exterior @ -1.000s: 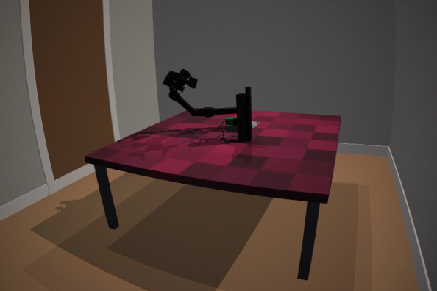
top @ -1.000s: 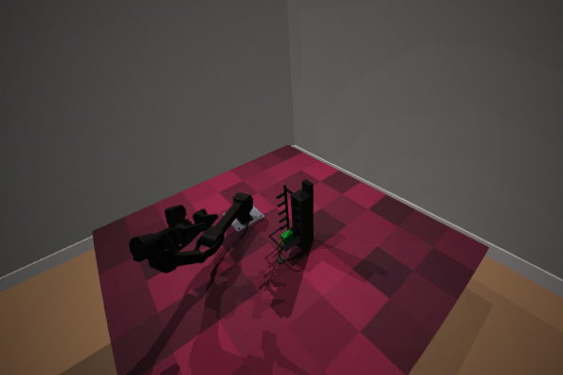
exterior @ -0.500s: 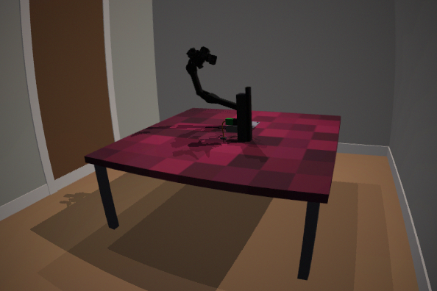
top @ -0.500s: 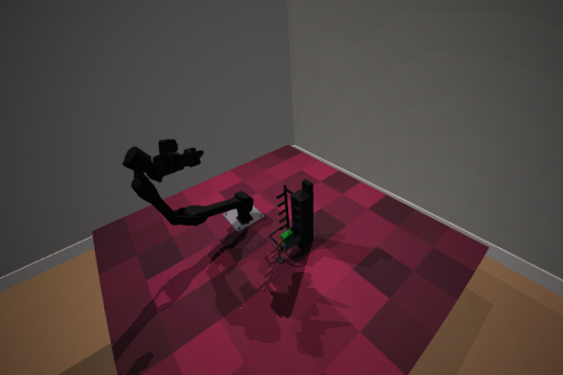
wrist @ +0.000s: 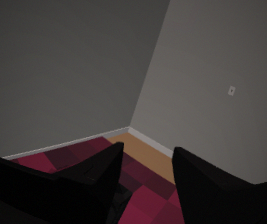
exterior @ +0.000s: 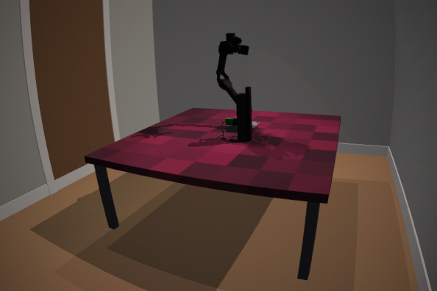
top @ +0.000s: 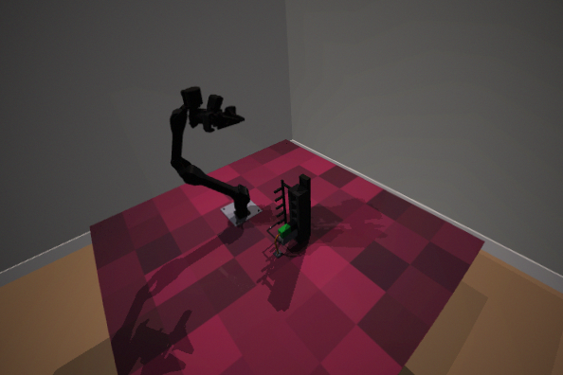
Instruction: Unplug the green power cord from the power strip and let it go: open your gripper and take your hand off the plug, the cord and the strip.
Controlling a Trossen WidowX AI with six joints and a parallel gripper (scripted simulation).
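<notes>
Right now the green plug is 41 cm below my gripper tip, 18 cm ahead of it and 4 cm to the left of it.
</notes>
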